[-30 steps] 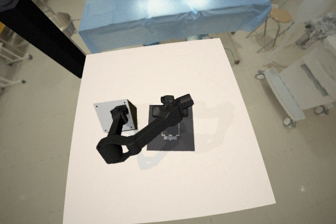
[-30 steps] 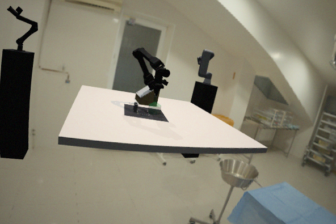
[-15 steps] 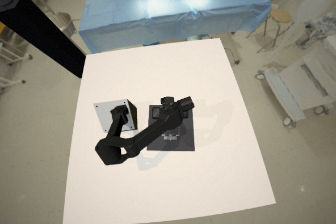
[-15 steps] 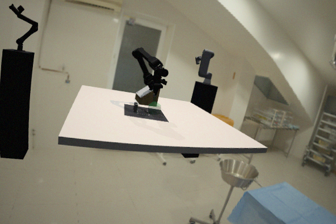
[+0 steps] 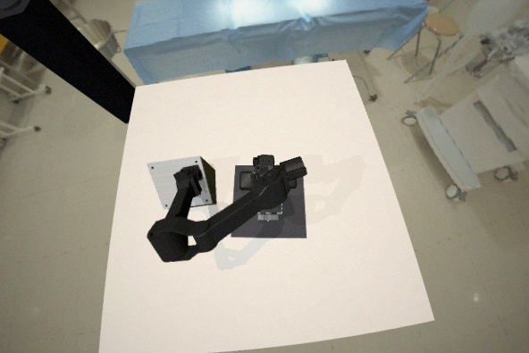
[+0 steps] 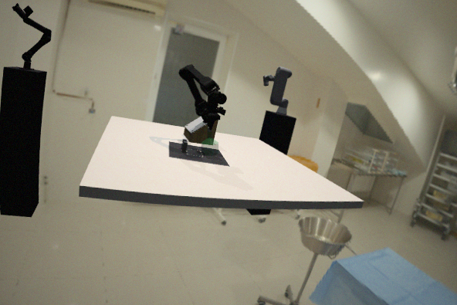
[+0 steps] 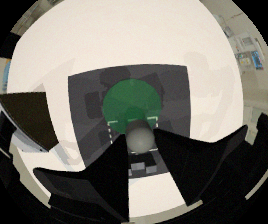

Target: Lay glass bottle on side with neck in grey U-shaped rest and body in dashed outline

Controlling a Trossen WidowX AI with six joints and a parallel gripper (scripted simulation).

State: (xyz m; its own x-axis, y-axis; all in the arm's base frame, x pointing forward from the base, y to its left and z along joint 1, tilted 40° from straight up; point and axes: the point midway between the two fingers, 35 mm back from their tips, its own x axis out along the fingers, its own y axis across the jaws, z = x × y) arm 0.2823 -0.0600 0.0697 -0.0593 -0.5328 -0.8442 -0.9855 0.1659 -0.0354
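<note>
My gripper tip is now 5 cm above the green glass bottle and 1 cm to the right of it. Also, from my gripper tip: dark mat (15 cm below, 5 cm to the right, 1 cm behind).
</note>
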